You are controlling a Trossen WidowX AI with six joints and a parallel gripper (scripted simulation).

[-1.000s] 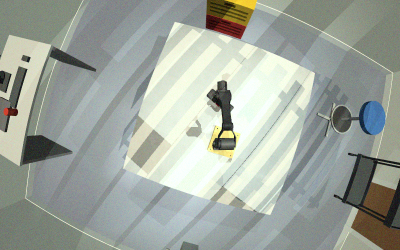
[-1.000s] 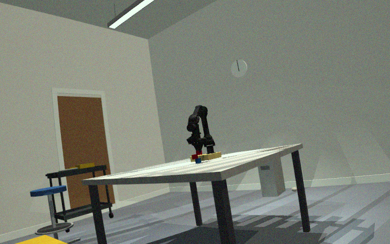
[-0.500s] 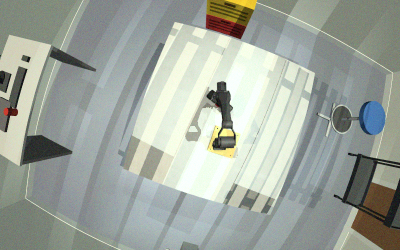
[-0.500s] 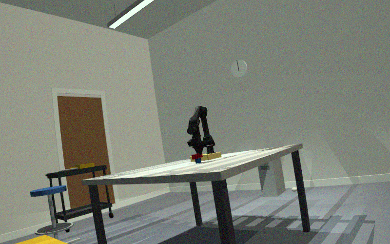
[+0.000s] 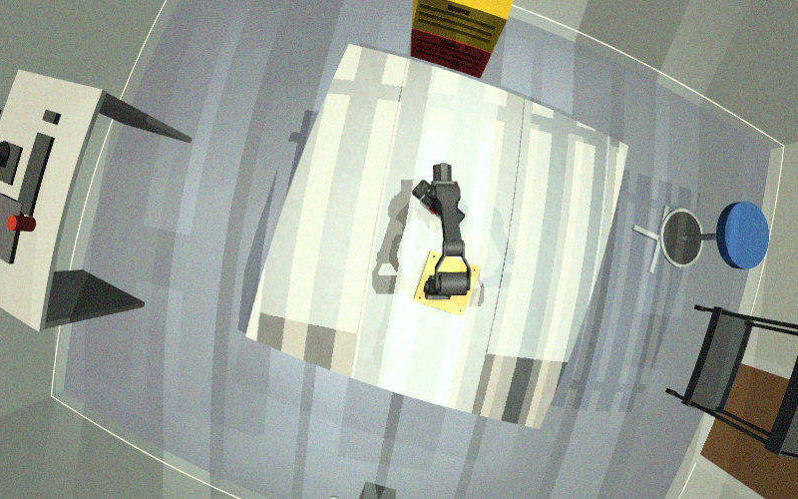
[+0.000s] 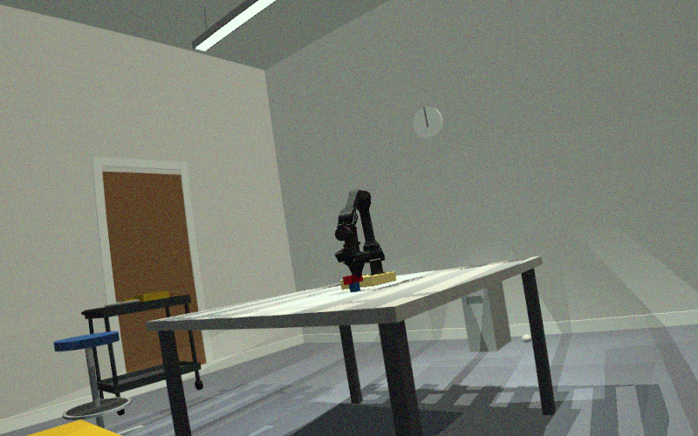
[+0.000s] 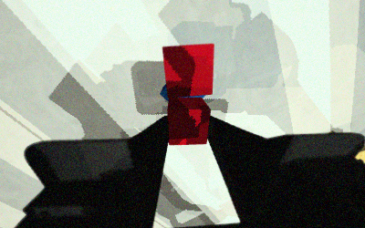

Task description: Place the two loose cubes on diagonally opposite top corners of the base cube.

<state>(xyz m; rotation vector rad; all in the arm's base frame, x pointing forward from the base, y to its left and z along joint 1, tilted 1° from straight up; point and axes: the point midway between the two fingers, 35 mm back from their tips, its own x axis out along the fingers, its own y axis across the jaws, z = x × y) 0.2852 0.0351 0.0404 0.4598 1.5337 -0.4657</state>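
The blue base cube is 20 mm ahead of my gripper tip, 10 mm to the right of it and 40 mm below it.
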